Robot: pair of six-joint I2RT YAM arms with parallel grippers.
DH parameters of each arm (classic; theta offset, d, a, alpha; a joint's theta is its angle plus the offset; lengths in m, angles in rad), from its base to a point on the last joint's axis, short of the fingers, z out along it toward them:
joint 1: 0 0.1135 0.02 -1.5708
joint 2: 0 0 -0.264 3.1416
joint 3: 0.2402 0 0.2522 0
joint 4: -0.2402 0 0.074 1.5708
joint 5: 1.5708 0 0 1.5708
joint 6: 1.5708 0.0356 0 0
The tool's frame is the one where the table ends.
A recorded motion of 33 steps. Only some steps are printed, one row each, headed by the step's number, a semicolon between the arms.
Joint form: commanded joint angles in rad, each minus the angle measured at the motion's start. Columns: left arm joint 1, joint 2, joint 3, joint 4, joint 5, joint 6; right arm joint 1, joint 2, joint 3, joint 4, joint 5, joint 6.
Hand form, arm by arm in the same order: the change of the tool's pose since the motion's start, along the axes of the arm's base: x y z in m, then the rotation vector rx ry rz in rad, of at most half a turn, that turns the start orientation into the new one. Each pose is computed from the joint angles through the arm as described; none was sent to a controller.
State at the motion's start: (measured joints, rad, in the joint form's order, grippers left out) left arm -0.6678 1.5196 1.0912 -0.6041 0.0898 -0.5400; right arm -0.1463 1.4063 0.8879 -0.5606 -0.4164 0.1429
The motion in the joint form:
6: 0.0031 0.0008 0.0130 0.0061 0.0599 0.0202; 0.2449 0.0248 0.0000 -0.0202 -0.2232 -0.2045
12: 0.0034 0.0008 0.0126 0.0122 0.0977 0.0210; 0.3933 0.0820 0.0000 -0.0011 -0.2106 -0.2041
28: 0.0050 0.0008 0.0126 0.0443 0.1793 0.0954; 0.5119 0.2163 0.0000 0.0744 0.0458 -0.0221
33: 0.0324 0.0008 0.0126 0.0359 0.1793 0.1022; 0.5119 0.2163 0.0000 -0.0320 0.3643 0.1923
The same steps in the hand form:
6: 0.0011 -0.0024 0.0043 -0.0448 0.0089 -0.0452; -0.0039 0.0726 -0.0036 0.1178 -0.0618 0.5029
12: 0.0007 -0.0036 0.0047 -0.0735 0.0236 -0.0654; -0.0071 0.1126 -0.0174 0.1143 -0.0139 0.6437
28: 0.0013 -0.0070 0.0072 -0.1243 0.0048 -0.1705; -0.0003 0.1416 -0.0540 -0.0652 0.1285 0.5109
33: 0.0061 0.0002 0.0067 -0.1177 0.0071 -0.1483; -0.0060 0.1276 -0.0596 -0.3016 0.2576 0.1981

